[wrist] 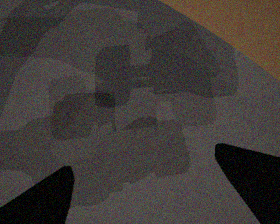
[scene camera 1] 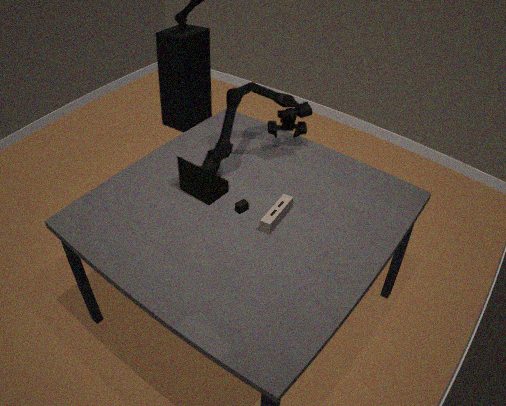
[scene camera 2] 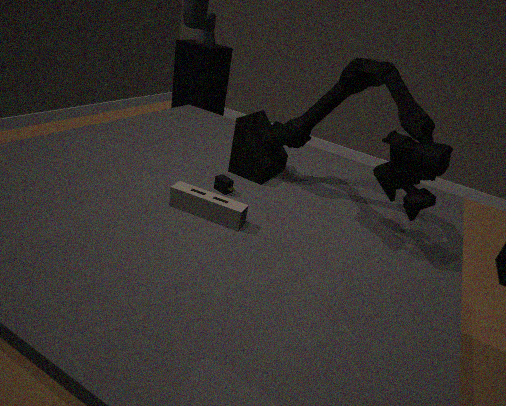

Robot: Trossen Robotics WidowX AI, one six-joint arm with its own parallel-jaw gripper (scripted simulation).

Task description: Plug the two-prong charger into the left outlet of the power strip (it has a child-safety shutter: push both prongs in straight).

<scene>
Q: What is my gripper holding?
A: Nothing.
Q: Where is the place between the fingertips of my gripper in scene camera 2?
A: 401, 210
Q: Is my gripper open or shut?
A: Open.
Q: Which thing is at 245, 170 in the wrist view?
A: My gripper.
</scene>
